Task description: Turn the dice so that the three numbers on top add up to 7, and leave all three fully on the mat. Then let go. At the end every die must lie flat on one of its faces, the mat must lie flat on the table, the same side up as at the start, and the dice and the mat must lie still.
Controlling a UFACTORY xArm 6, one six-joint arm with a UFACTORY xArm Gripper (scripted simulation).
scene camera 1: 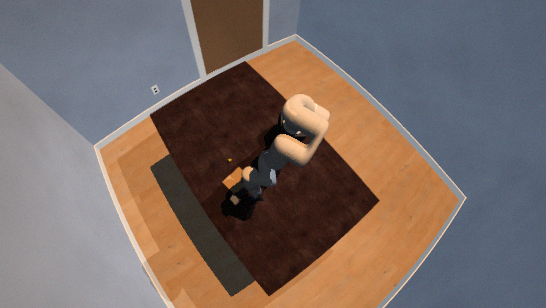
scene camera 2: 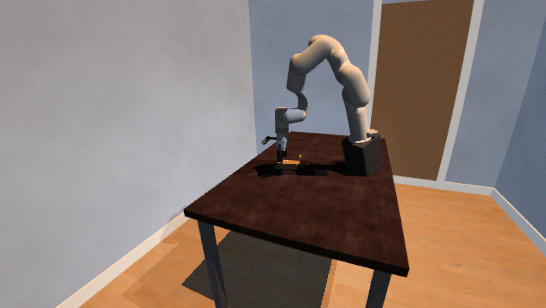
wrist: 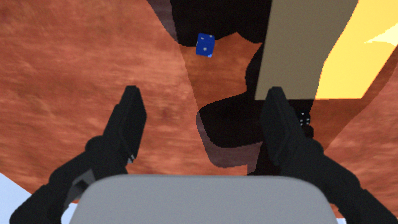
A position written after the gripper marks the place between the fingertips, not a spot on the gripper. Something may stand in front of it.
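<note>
The gripper (wrist: 203, 101) is visible, and a mat (wrist: 310, 56) can be seen as well.
</note>
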